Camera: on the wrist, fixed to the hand. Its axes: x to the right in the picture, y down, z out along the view.
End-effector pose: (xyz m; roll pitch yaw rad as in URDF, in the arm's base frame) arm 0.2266 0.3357 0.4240 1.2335 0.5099 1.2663
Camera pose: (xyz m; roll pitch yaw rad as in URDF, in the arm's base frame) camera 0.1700 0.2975 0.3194 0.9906 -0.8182 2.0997
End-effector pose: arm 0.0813 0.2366 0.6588 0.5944 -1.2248 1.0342
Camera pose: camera 0.1704 0.3162 0.6224 -1.1250 -0.1752 2.9698
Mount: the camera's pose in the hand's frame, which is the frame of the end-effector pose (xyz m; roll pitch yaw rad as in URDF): 0.0044 -0.0967 -0.0790 0.1143 0.1936 1.5251
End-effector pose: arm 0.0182 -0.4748 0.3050 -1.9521 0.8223 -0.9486
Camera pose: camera 0.0405 -0.5699 0.3829 2.1766 0.6477 2.9426
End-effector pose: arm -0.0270 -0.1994 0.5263 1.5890 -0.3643 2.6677
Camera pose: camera -0.0977 -0.2539 0.4389 -0.9692 -1.2084 -0.9886
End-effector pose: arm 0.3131 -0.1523 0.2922 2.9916 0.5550 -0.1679
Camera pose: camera 0.3678 -0.0526 0.3440 2.6717 -0.2657 -1.5134
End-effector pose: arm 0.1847 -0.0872 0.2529 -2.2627 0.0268 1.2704
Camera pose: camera 0.1862 -0.0795 0.3776 -3.0164 0.6855 -0.2644
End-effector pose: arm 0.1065 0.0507 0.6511 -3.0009 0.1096 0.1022
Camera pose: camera 0.1122 0.1364 0.7418 -3.1305 -0.0478 -1.4182
